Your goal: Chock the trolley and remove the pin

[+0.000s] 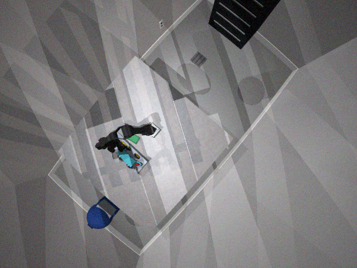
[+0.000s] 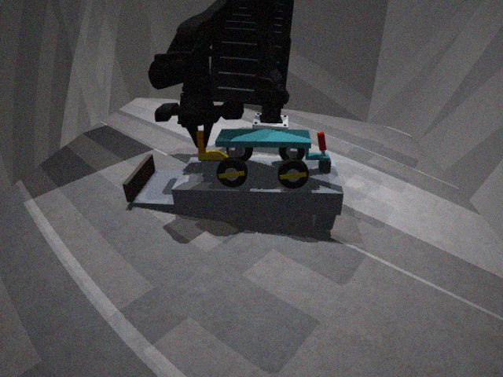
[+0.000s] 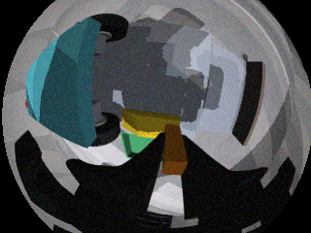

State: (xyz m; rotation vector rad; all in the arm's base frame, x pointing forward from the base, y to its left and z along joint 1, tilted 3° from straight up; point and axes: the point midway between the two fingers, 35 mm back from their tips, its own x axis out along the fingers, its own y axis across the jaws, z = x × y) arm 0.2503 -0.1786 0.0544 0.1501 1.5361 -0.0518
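My gripper tip is 20 mm to the right of the yellow chock. The rest, counted from my gripper tip: green tray: 100 mm below, 80 mm behind, 40 mm to the left; grey ramp: 130 mm to the left, 70 mm ahead, 50 mm below; trolley: 130 mm to the left, 70 mm ahead, 20 mm above.
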